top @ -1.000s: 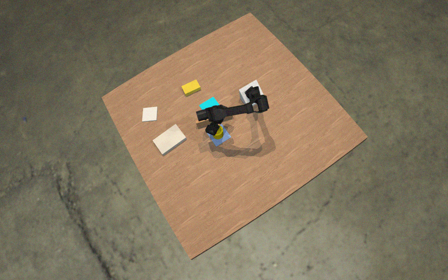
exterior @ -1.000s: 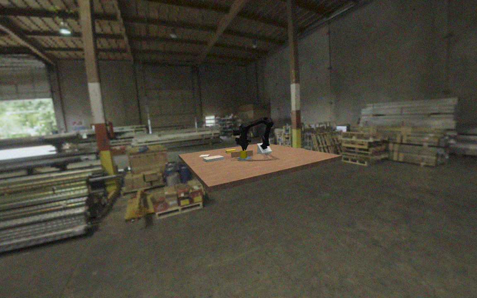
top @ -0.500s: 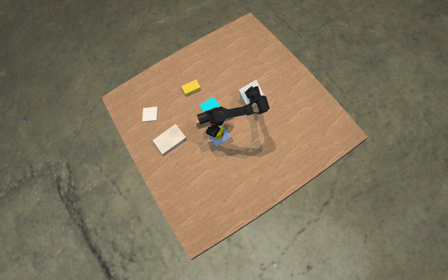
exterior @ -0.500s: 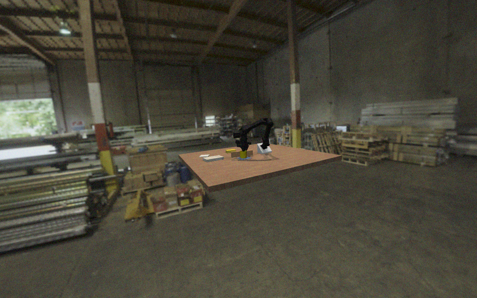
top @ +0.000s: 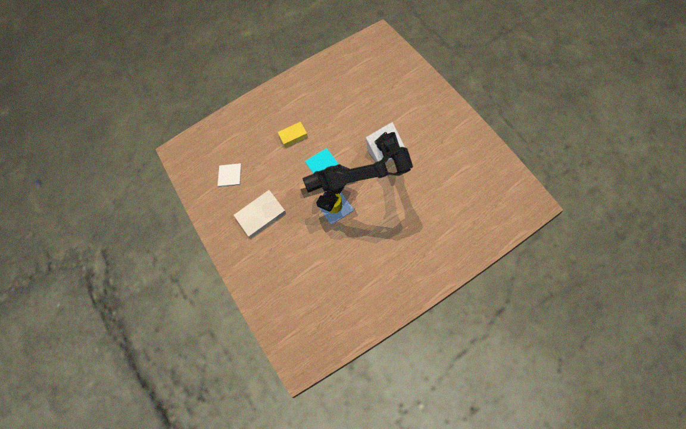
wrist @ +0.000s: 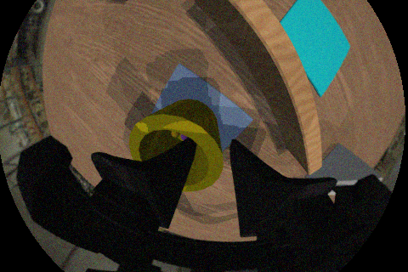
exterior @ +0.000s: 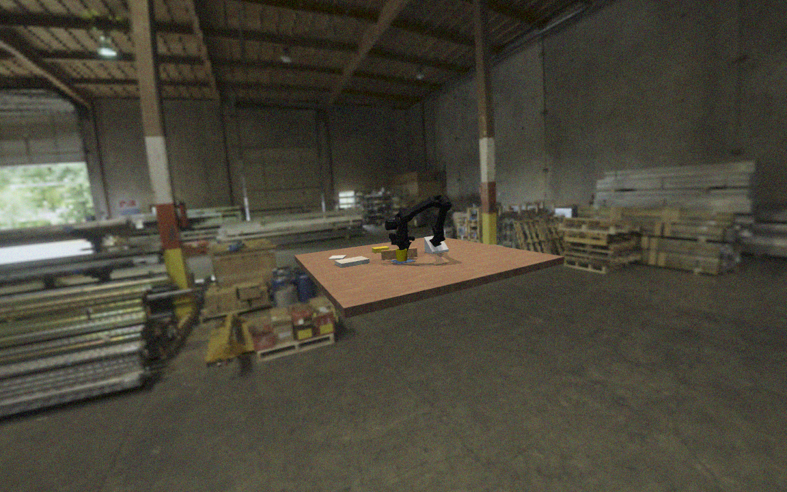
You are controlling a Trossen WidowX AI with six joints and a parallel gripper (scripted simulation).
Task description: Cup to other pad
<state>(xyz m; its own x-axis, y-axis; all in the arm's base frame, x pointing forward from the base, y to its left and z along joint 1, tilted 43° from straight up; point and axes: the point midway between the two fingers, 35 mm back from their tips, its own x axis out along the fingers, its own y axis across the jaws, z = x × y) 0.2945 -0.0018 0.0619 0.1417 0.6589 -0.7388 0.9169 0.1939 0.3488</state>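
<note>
Now: the cup 20 mm ahead of my gripper tip and 10 mm to the left of it. Also, from my gripper tip: cyan pad: 70 mm behind, 170 mm to the right, 40 mm below; light blue pad: 20 mm ahead, 10 mm to the left, 40 mm below; wooden bar: 20 mm behind, 80 mm to the right, 20 mm below.
</note>
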